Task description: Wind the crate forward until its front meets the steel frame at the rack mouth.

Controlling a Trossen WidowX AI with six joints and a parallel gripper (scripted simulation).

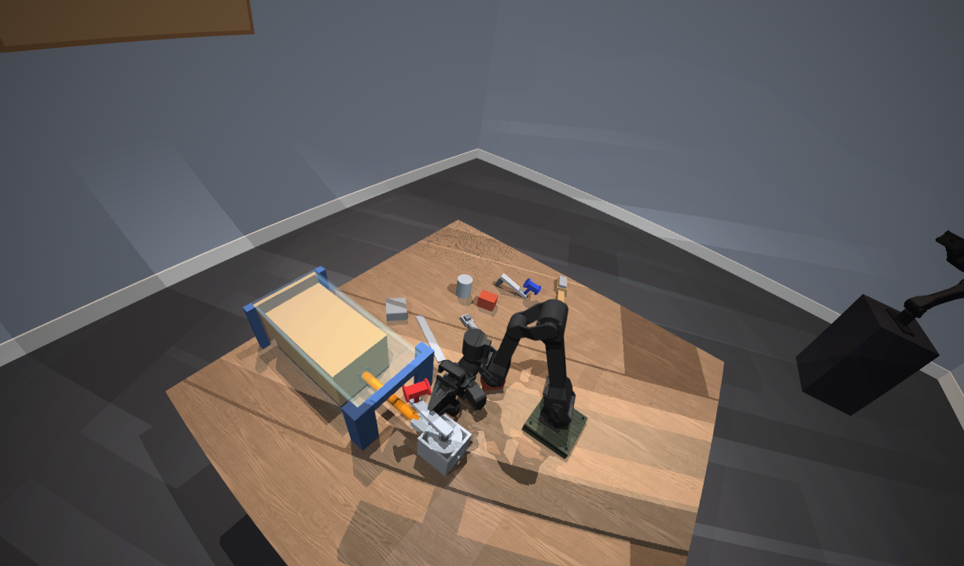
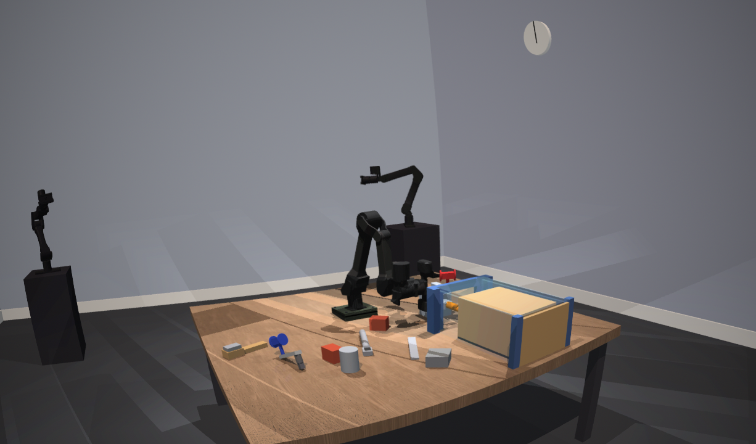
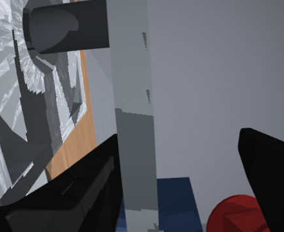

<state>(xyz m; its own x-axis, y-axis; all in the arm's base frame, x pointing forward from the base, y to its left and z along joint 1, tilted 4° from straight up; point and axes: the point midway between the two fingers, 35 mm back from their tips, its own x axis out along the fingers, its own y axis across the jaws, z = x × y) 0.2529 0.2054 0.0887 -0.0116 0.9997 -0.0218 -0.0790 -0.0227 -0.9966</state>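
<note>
Right now my gripper tip is 50 mm short of the red knob, 20 mm to the left of it and 20 mm below it. Also, from my gripper tip: grey winch 60 mm behind, 10 mm to the right, 110 mm below; blue frame 110 mm ahead, 10 mm to the right, 30 mm below; winch handle 10 mm ahead, 10 mm to the right, 10 mm below.
</note>
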